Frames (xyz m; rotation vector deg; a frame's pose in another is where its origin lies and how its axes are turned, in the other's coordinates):
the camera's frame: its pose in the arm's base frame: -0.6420 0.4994 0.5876 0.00 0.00 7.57
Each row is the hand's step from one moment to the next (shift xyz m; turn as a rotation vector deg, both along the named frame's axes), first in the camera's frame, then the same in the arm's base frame.
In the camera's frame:
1: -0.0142 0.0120 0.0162 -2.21 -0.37 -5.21
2: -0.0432 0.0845 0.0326 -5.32 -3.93 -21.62
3: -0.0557 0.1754 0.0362 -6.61 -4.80 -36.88
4: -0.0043 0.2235 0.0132 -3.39 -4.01 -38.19
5: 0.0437 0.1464 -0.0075 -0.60 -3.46 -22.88
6: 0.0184 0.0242 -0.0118 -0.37 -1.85 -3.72
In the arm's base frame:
1: -0.0157 0.0100 0.0162 -2.14 -0.66 -5.21
2: -0.0540 0.0781 0.0326 -4.76 -4.60 -21.62
3: -0.0783 0.1665 0.0362 -5.92 -5.63 -36.88
4: -0.0337 0.2210 0.0132 -2.83 -4.42 -38.19
5: 0.0240 0.1509 -0.0075 -0.14 -3.51 -22.88
6: 0.0151 0.0264 -0.0118 -0.12 -1.88 -3.72

